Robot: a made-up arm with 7 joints.
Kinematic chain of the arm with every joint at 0, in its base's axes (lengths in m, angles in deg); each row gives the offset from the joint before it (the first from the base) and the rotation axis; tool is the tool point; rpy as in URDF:
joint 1: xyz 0 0 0 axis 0.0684 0.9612 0.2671
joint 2: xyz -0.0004 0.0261 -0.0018 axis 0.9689 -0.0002 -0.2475
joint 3: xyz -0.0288 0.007 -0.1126 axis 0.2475 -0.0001 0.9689
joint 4: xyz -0.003 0 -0.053 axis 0.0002 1 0
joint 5: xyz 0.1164 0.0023 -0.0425 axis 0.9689 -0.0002 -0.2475
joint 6: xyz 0.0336 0 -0.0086 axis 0.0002 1 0
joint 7: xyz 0.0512 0 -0.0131 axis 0.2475 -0.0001 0.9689
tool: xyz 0 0 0 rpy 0 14.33 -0.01
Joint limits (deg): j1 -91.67..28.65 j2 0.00..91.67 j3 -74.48..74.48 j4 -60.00..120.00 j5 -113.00..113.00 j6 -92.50..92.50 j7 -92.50..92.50
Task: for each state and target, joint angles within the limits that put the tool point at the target. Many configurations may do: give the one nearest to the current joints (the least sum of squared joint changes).
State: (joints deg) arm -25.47 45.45 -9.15 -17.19 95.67 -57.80 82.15
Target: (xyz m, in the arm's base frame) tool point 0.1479 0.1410 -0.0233
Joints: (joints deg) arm -2.27 42.22 45.23 -35.99 89.85 -61.94 82.15
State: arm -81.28 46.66 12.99 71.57 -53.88 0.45 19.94
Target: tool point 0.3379 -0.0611 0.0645
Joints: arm -86.04 11.49 -9.48 33.04 -53.74 -0.67 19.94
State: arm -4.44 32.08 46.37 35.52 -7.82 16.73 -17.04
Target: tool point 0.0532 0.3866 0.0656
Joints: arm -3.04 82.72 73.18 51.76 -4.65 14.38 -17.04
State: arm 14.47 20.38 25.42 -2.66 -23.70 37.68 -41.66
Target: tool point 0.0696 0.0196 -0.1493
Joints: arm 28.65 27.88 -12.64 -52.60 -38.11 51.11 -41.66
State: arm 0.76 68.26 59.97 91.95 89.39 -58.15 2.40
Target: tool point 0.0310 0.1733 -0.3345
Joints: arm -14.61 28.59 59.32 94.20 91.06 -43.25 2.40
